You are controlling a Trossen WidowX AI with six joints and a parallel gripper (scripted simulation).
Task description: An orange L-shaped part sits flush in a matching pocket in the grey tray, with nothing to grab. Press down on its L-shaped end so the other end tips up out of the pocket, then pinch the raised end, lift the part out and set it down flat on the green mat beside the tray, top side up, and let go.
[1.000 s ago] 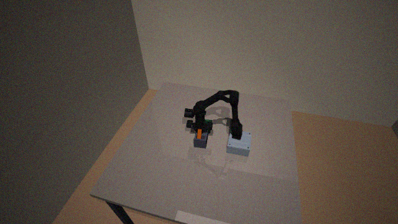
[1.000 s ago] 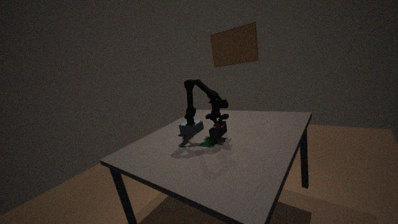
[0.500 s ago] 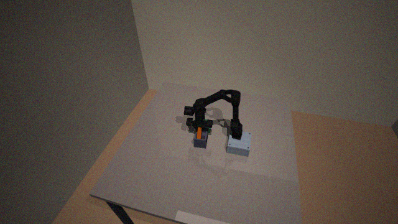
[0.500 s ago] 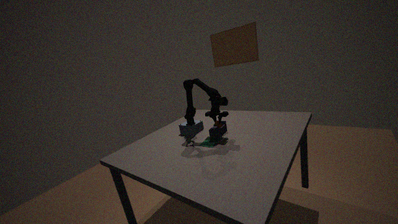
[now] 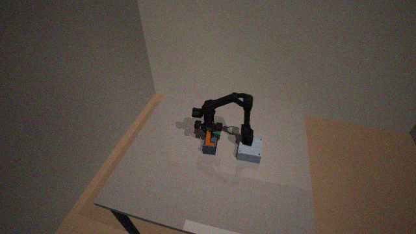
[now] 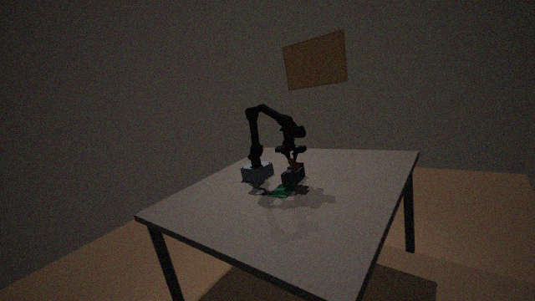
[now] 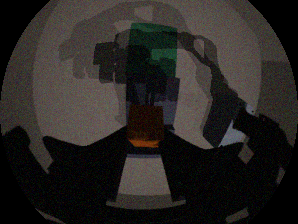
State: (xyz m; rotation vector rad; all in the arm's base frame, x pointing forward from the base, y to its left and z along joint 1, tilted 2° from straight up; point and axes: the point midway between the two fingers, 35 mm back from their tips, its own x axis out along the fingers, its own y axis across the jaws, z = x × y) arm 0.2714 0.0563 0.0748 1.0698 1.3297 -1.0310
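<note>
Now: the green mat 140 mm to the right of my gripper tip, 130 mm below it and 20 mm ahead of it. The rest, counted from my gripper tip: orange L-shaped part 30 mm to the left, 30 mm below, 20 mm behind.
</note>
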